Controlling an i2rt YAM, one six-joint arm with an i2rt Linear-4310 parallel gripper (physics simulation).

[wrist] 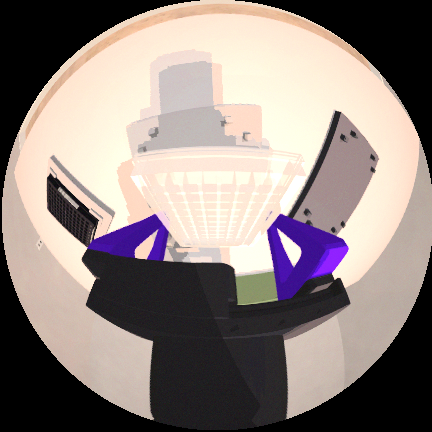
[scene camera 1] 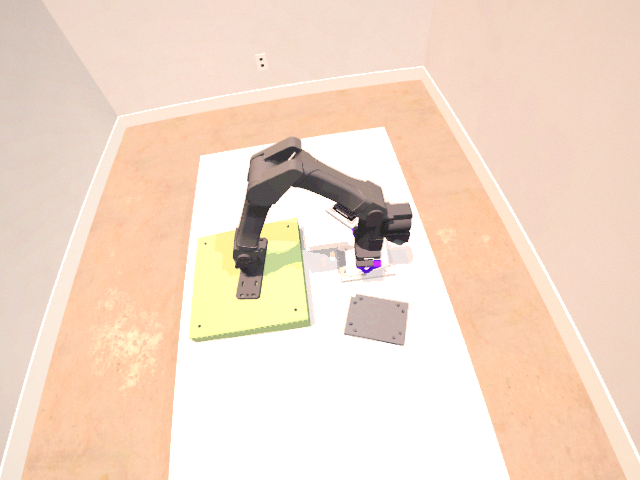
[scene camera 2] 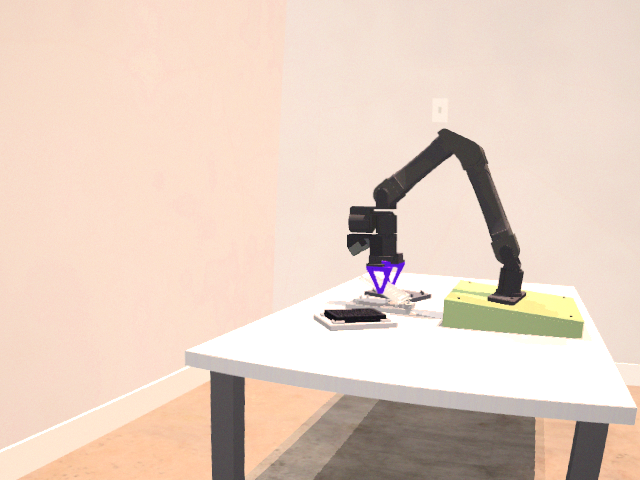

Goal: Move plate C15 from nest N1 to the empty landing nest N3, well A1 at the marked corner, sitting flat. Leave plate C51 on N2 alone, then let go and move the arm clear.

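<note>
Plate C15 [scene camera 1: 383, 272] [scene camera 2: 393, 292] [wrist: 213, 193] is a clear well plate. My gripper [scene camera 1: 368, 267] [scene camera 2: 385, 282] [wrist: 217, 214], with purple fingers, is shut on it across its width and holds it low over the table. The empty grey nest N3 [scene camera 1: 376, 318] [scene camera 2: 413, 295] [wrist: 338, 177] has small corner pegs. It lies just in front of the held plate in scene camera 1. The black plate C51 [scene camera 2: 354, 313] [wrist: 69, 209] sits on its white nest N2 [scene camera 1: 339, 215] [scene camera 2: 330, 323], which the arm mostly hides in scene camera 1.
The arm stands on a green base block [scene camera 1: 248, 310] [scene camera 2: 516, 316] [wrist: 255, 287] on the white table [scene camera 1: 320, 403] [scene camera 2: 413, 361]. A faint translucent grey shape [scene camera 1: 325, 255] [wrist: 189, 120] lies on the table under and behind the held plate.
</note>
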